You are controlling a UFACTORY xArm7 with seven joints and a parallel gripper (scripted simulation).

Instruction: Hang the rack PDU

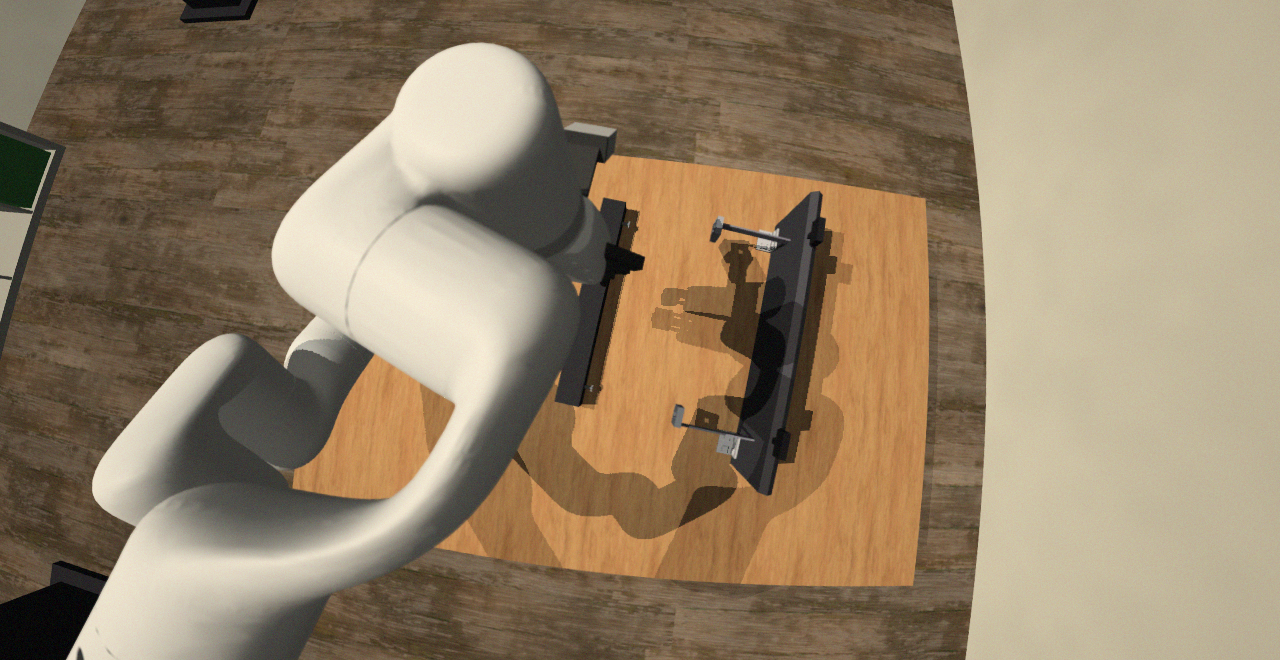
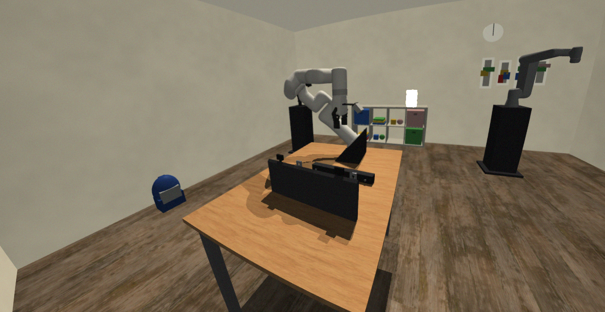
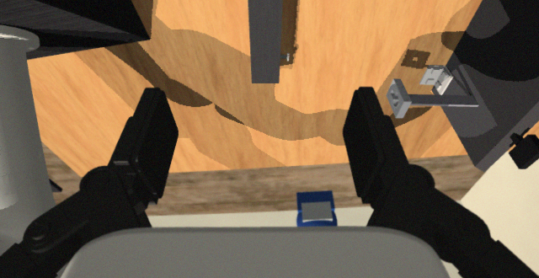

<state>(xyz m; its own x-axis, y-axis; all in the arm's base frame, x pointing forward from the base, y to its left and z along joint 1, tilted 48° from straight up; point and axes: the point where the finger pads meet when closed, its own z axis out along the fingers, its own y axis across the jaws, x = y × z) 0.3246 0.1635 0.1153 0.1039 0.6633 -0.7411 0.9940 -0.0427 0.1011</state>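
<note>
Now: the rack PDU 20 mm ahead of my hand and 270 mm below it. From my hand the other things lie so: upright panel 310 mm ahead, 40 mm to the right, 210 mm below.
</note>
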